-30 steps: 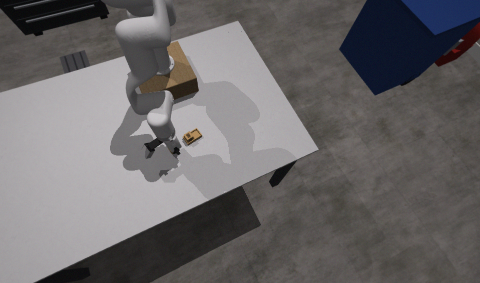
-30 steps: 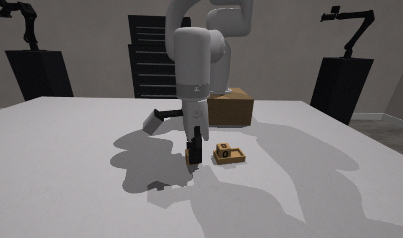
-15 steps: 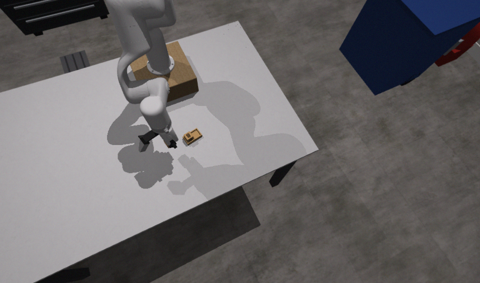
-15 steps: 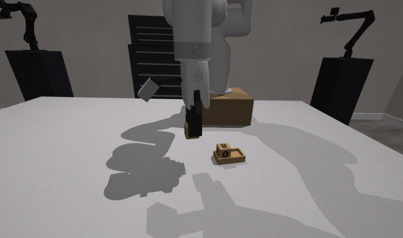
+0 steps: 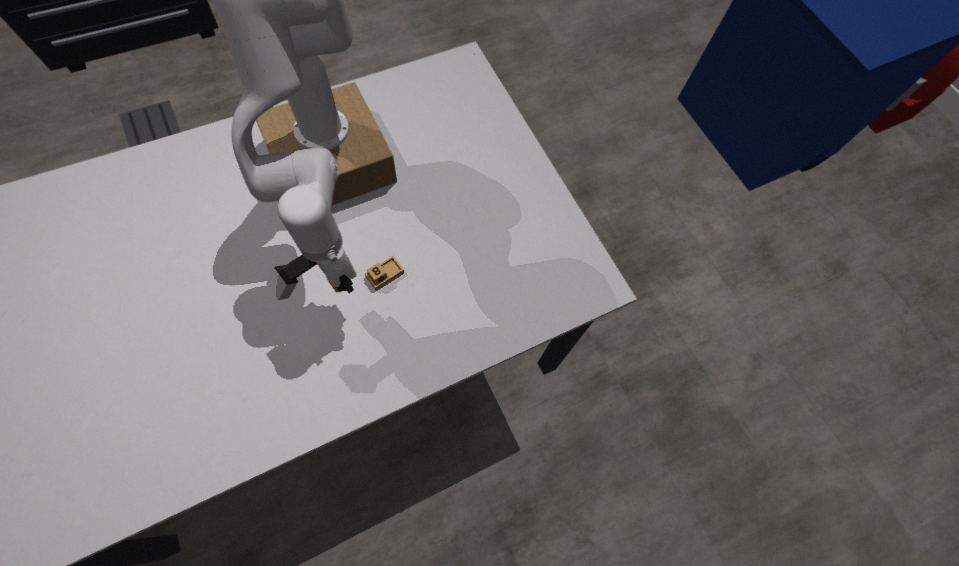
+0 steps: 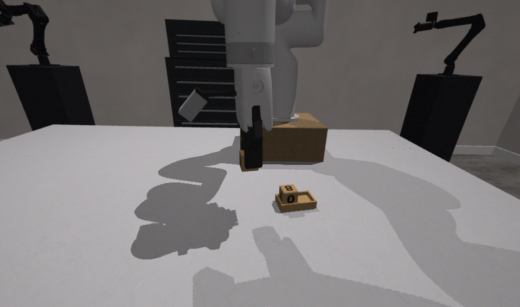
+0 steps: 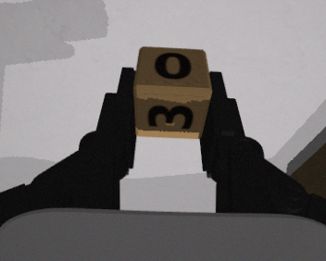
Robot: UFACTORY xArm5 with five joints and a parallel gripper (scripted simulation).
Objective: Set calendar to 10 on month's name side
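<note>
Now: hand 12 cm above the wooden calendar tray, 10 cm to the right of it and 2 cm past it.
</note>
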